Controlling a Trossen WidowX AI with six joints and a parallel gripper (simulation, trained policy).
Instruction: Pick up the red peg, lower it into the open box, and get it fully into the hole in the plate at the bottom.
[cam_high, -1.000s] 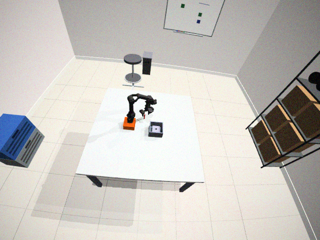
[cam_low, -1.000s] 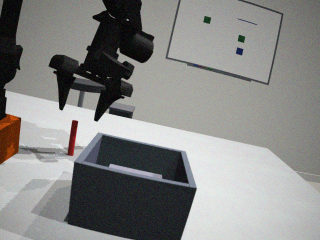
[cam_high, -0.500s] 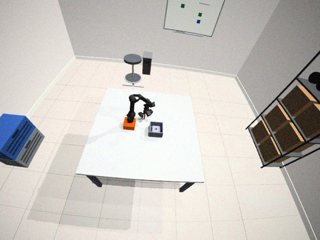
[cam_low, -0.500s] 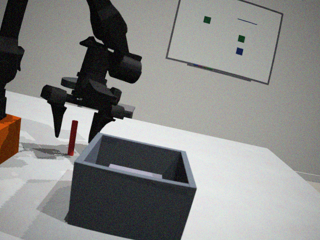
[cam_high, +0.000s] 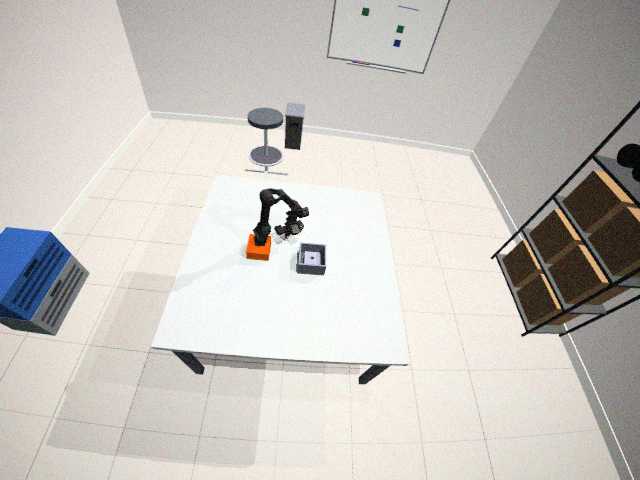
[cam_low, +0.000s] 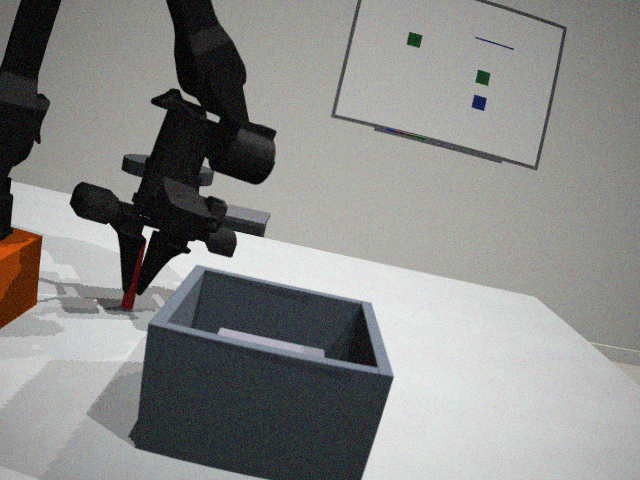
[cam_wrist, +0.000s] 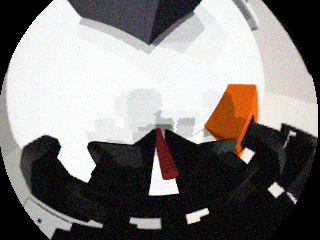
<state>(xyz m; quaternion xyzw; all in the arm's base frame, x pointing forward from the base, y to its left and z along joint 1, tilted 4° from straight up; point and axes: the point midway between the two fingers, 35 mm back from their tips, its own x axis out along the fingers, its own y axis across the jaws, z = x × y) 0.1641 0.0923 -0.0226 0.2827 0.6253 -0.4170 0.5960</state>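
Now: the red peg 2 cm above my gripper tip and 1 cm to the left of it. Also, from my gripper tip: light plate: 18 cm to the right, 15 cm ahead, 2 cm above; grey box: 18 cm to the right, 15 cm ahead, 1 cm above.
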